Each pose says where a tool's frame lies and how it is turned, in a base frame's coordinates. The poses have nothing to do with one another.
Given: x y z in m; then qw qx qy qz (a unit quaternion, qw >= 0).
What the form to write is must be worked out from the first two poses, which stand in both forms.
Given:
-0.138 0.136 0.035 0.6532 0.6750 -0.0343 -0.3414
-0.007 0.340 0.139 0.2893 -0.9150 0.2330 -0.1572
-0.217 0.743 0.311 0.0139 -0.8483 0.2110 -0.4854
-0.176 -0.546 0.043 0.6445 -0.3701 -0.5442 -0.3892
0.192 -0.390 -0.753 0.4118 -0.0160 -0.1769 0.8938
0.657 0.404 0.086 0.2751 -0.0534 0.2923 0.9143
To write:
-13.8 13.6 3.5 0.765 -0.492 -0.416 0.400 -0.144 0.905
-0.7 34.0 13.9 0.842 -0.517 0.153 -0.335 -0.724 -0.603
-21.7 74.3 31.1 0.440 -0.371 0.818 -0.345 -0.911 -0.228
-17.6 -54.6 4.3 0.105 -0.099 0.990 0.905 0.423 -0.053
19.2 -39.0 -75.3 -0.660 0.742 0.117 -0.730 -0.598 -0.329
65.7 40.4 8.6 -0.843 0.472 -0.258 -0.534 -0.678 0.505

